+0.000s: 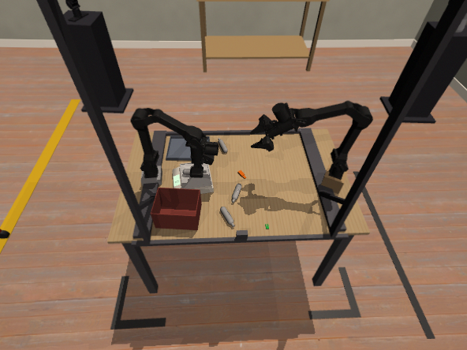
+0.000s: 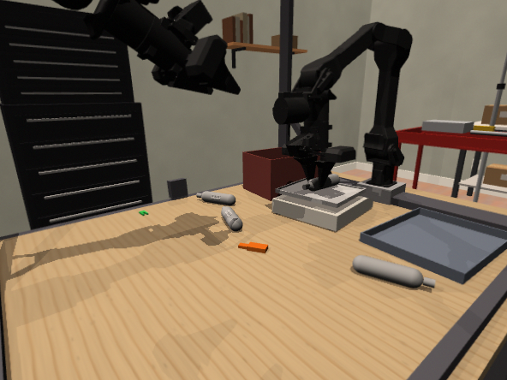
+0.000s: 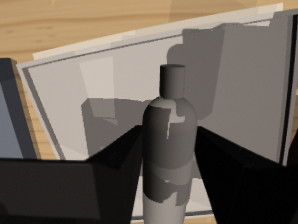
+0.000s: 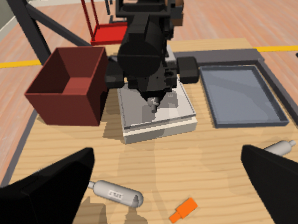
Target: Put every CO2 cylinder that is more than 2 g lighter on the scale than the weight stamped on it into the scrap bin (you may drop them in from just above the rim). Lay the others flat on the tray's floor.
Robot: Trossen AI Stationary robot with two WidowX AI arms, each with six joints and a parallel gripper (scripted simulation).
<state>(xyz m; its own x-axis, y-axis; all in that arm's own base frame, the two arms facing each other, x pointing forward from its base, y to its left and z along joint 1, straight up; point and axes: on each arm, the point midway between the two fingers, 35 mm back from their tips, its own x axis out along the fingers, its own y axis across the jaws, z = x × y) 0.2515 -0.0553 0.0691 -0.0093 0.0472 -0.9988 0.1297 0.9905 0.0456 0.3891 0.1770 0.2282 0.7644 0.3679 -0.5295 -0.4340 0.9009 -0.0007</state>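
Right now the grey tray is 250 mm ahead of my left hand, 100 mm below it and 90 mm to the left of it. Round my left hand: small orange piece 230 mm to the right, 110 mm below, 60 mm ahead; then small green piece 350 mm to the right, 260 mm behind, 110 mm below; then red scrap bin 220 mm behind, 80 mm to the left, 80 mm below.
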